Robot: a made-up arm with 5 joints.
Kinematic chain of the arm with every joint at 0, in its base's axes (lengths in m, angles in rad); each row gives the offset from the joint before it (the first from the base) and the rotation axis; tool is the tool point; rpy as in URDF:
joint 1: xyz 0.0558 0 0.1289 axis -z
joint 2: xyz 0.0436 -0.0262 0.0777 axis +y
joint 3: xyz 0.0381 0 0.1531 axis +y
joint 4: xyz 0.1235 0 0.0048 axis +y
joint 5: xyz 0.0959 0.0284 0 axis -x
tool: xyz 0 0 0 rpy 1.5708 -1.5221 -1.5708
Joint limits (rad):
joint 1: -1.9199..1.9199
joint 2: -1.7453..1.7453
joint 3: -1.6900..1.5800
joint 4: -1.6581..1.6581
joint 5: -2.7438..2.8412
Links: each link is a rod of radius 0.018 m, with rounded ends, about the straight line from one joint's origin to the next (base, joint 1, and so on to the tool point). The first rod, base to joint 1, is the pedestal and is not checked.
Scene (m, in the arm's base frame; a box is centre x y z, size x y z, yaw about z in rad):
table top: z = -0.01
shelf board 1: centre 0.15 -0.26 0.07 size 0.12 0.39 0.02 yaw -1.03
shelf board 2: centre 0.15 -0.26 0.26 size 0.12 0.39 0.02 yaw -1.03
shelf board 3: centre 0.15 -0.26 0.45 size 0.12 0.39 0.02 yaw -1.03
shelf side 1: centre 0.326 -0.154 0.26 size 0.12 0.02 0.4 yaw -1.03
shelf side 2: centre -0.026 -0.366 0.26 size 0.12 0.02 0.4 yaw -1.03
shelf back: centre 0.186 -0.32 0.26 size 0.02 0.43 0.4 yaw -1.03
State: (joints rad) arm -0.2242 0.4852 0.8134 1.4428 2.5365
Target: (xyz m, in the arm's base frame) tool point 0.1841 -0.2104 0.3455
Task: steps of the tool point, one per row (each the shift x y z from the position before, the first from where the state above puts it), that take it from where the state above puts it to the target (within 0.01 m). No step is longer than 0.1 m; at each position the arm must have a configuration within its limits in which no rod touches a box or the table.
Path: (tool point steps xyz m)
1: 0.0321 -0.0253 0.0139
2: 0.0184 -0.0382 0.0286
3: -0.0043 -0.0410 0.0403
4: -0.0278 -0.0294 0.0469
5: -0.0431 -0.0045 0.0466
6: 0.0289 -0.0481 0.0061
7: 0.0288 -0.0479 -0.0061

